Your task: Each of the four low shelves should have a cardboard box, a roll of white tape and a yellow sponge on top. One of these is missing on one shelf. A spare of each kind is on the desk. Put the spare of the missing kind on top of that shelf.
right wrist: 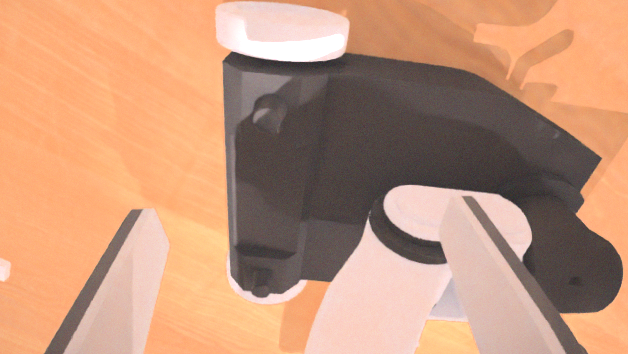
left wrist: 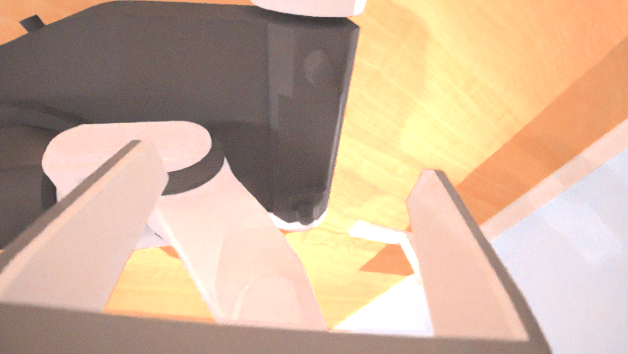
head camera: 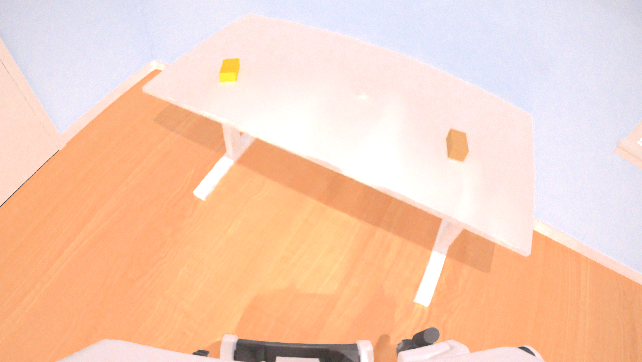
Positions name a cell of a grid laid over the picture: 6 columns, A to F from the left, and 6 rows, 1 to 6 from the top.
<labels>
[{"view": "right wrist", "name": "right gripper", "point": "C4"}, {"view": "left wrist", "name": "left gripper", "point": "C3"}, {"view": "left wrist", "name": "white desk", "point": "D4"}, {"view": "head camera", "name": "white desk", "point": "C2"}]
</labels>
